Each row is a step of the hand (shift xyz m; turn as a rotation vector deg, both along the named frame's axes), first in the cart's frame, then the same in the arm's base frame.
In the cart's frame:
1: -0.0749 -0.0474 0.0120 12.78 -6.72 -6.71
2: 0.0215 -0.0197 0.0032 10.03 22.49 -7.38
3: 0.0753 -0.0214 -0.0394 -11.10 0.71 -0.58
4: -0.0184 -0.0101 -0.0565 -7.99 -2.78 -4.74
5: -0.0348 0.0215 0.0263 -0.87 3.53 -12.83
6: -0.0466 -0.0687 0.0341 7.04 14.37 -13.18
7: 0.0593 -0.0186 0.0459 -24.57 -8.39 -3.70
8: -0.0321 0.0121 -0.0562 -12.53 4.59 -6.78
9: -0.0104 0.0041 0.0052 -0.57 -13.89 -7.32
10: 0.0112 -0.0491 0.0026 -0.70 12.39 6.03
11: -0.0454 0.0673 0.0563 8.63 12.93 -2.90
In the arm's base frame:
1: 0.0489 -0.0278 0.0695 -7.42 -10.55 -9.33
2: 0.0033 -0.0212 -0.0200 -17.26 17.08 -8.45
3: -0.0498 -0.0451 -0.0562 2.49 2.41 10.58
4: -0.0415 -0.0234 0.0368 -0.93 -2.66 9.28
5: 0.0263 0.0342 0.0225 -12.41 -0.44 4.87
6: 0.0677 -0.0459 0.0369 -18.76 8.23 -3.16
7: 0.0300 -0.0138 -0.0699 6.78 -4.72 24.89
8: -0.0449 -0.0002 0.0482 -3.96 4.41 13.74
9: 0.0063 0.0072 0.0078 -1.59 -15.14 3.89
10: 0.0159 -0.0471 -0.0082 1.32 13.56 -2.17
11: 0.0404 0.0880 0.0195 -9.56 9.73 -8.00

